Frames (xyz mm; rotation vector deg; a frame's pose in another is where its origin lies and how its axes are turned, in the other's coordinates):
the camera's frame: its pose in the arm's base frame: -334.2 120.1 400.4 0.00 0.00 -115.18
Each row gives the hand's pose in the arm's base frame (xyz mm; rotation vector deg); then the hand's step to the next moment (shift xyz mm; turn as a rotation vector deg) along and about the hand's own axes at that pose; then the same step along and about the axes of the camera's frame.
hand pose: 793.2 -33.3 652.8 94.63 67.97 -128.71
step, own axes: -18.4 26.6 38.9 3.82 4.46 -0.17
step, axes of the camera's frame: 48.5 13.1 5.8 1.13 1.48 -5.57
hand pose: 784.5 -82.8 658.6 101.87 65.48 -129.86
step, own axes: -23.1 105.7 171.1 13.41 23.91 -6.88
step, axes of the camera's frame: 201.2 0.7 -22.7 2.39 14.32 -24.25
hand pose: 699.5 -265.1 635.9 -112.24 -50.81 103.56
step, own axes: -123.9 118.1 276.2 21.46 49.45 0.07
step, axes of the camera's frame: 297.5 -129.6 -16.8 16.67 19.70 -47.33
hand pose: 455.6 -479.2 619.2 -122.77 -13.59 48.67
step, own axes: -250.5 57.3 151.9 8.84 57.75 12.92
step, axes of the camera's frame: 171.7 -243.9 12.4 27.34 4.02 -53.07
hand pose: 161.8 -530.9 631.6 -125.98 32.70 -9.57
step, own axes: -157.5 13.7 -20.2 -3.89 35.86 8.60
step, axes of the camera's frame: 18.9 -157.6 14.1 16.22 -6.87 -32.63
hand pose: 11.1 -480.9 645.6 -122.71 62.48 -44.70
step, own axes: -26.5 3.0 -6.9 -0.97 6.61 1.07
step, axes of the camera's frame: -9.1 -25.7 -3.8 3.12 -1.75 -5.74
